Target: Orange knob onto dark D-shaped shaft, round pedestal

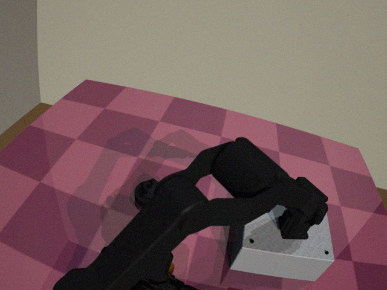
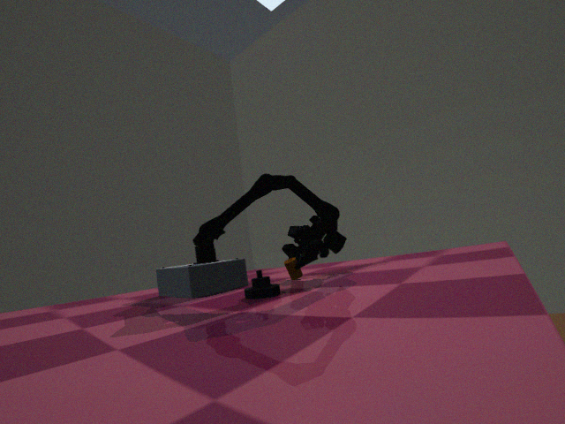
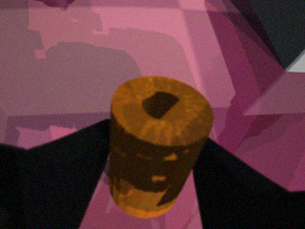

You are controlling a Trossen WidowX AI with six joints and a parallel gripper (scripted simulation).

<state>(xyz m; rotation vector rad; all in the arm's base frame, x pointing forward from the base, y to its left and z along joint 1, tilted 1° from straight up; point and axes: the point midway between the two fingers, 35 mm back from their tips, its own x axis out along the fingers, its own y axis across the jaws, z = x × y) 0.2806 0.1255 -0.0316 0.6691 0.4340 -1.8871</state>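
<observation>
The orange knob is 1 cm to the left of my gripper tip. The rest, counted from my gripper tip: round pedestal 24 cm to the right, 5 cm ahead.
</observation>
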